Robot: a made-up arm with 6 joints. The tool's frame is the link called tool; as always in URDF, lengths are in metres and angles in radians. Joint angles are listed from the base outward.
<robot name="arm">
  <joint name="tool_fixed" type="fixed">
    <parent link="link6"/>
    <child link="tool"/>
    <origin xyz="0 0 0" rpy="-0.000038 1.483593 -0.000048"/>
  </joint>
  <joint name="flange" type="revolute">
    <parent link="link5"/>
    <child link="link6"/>
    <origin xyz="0.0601 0 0.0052" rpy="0 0 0"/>
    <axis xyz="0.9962 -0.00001 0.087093"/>
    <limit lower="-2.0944" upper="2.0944"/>
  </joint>
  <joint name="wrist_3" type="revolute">
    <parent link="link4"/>
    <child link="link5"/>
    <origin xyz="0 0 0" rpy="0 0 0"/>
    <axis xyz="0.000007 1 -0.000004"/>
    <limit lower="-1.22" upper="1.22"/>
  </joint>
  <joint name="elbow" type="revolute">
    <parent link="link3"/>
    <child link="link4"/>
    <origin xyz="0.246 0 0.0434" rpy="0 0 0"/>
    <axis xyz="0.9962 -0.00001 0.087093"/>
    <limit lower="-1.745" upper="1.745"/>
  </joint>
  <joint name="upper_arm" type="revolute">
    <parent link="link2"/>
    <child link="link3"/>
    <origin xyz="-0.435 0 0.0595" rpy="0 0 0"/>
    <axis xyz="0.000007 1 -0.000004"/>
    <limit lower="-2.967" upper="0"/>
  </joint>
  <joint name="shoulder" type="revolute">
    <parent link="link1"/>
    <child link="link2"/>
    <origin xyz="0 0 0" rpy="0 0 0"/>
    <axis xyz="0.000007 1 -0.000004"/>
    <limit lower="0" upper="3.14"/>
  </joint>
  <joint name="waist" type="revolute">
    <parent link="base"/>
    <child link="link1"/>
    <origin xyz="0 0 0.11" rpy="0 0 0"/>
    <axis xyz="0 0 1"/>
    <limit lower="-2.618" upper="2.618"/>
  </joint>
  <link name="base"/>
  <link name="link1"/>
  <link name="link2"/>
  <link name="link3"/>
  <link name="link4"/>
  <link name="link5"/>
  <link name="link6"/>
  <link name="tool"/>
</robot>
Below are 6 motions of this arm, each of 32 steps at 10 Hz.
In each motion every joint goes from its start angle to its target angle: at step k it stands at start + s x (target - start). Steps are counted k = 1, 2, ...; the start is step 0. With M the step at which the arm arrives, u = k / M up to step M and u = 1 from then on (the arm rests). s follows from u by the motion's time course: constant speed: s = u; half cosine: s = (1 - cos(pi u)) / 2; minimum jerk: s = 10 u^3 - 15 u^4 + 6 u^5.
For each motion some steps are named. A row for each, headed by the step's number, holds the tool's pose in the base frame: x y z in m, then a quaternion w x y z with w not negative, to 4 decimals.
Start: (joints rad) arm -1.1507 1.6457 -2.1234 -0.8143 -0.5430 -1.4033
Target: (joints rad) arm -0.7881 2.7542 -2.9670 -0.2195 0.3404 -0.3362
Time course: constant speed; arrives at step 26
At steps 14, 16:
14: 0.3414 -0.4797 0.5632 0.3657 -0.1078 0.5069 -0.7731
16: 0.3707 -0.4946 0.5262 0.4067 -0.0734 0.5471 -0.7280

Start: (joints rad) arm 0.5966 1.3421 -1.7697 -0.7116 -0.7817 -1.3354
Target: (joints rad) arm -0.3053 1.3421 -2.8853 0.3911 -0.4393 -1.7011
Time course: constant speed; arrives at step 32
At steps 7, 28, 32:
7: 0.1168 0.0685 0.7911 0.7663 -0.1391 -0.0949 -0.6201
28: -0.0654 0.0056 0.8524 0.6826 0.1584 -0.1241 -0.7025
32: -0.1023 0.0220 0.8474 0.6719 0.1837 -0.1620 -0.6989

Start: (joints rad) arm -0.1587 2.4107 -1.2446 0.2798 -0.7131 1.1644
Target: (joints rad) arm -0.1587 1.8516 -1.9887 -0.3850 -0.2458 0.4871
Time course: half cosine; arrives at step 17
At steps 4, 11, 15, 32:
4: 0.5644 -0.0974 0.1833 0.5449 0.5348 0.5868 0.2696
11: 0.5395 -0.0819 0.4807 0.7692 0.1698 0.5973 0.1507
15: 0.4757 -0.0706 0.5989 0.8396 0.0475 0.5406 0.0249
32: 0.4645 -0.0688 0.6143 0.8472 0.0332 0.5302 0.0047

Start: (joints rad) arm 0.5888 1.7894 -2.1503 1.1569 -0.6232 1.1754
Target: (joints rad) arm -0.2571 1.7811 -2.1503 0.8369 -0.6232 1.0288
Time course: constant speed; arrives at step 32
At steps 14, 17, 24, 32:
14: 0.3982 0.0579 0.6886 0.4729 0.4285 0.0326 0.7692
17: 0.4007 0.0266 0.6897 0.5188 0.4210 0.0245 0.7437
24: 0.3969 -0.0461 0.6922 0.6197 0.4028 0.0076 0.6736
32: 0.3767 -0.1260 0.6950 0.7224 0.3815 -0.0082 0.5767

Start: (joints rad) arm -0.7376 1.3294 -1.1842 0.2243 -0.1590 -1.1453
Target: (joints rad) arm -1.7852 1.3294 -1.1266 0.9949 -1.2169 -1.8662
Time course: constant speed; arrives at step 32
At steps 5, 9, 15, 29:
5: 0.1574 -0.2093 0.5659 0.4521 0.0336 0.6172 -0.6430
9: 0.1233 -0.2285 0.5698 0.4013 0.1015 0.5694 -0.7103
15: 0.0661 -0.2460 0.5736 0.2929 0.2036 0.4892 -0.7959
29: -0.0700 -0.2268 0.5705 0.0724 -0.4240 -0.2730 0.8605

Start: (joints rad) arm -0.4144 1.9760 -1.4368 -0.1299 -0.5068 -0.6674
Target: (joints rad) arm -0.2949 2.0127 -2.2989 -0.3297 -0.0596 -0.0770
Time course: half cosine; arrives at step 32
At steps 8, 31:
8: 0.4908 -0.2013 0.4311 0.6411 -0.1340 0.6554 -0.3761
31: 0.4965 -0.1498 0.6135 0.7918 -0.0385 0.5391 -0.2844

